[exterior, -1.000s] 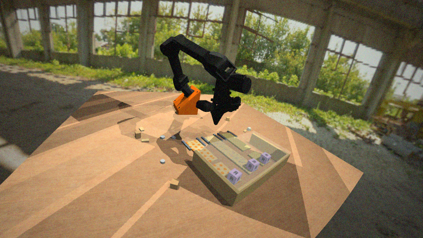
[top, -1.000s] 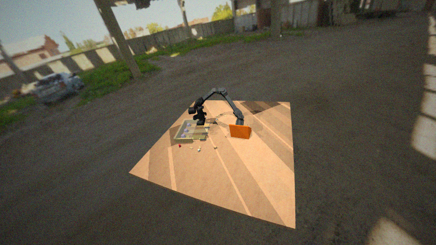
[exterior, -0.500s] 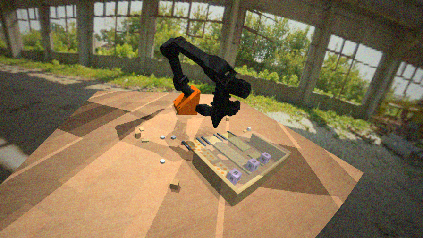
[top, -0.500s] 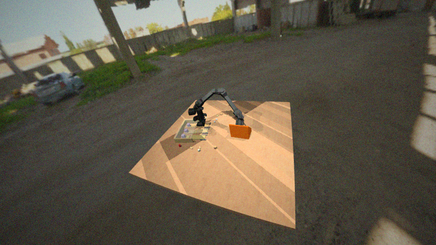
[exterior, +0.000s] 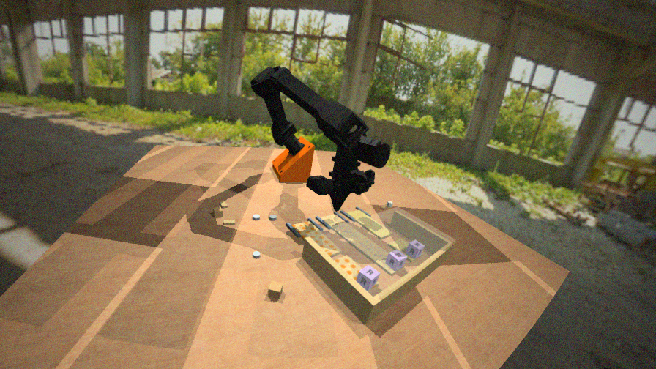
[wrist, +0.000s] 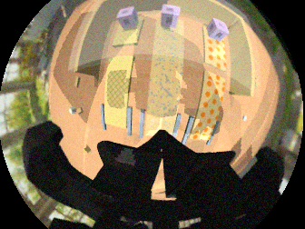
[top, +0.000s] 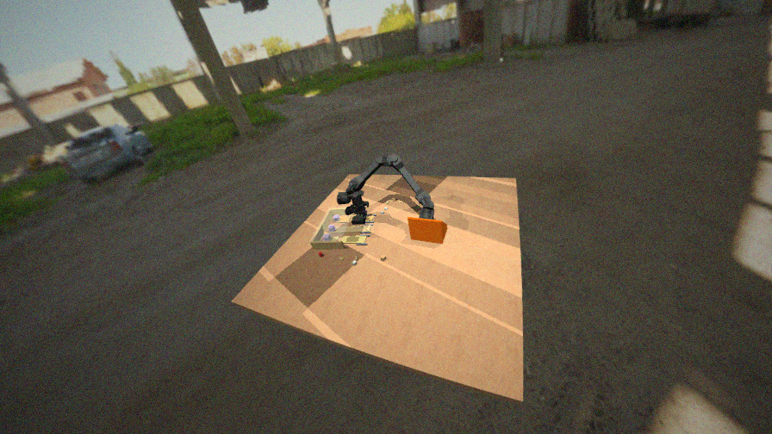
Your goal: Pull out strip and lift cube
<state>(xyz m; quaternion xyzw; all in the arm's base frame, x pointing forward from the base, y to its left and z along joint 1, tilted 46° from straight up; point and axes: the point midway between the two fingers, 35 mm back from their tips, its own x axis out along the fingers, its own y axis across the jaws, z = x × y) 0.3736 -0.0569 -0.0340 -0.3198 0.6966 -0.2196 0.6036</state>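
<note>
Right now the strip is 10 cm ahead of my gripper tip, 2 cm to the left of it and 4 cm below it.
</note>
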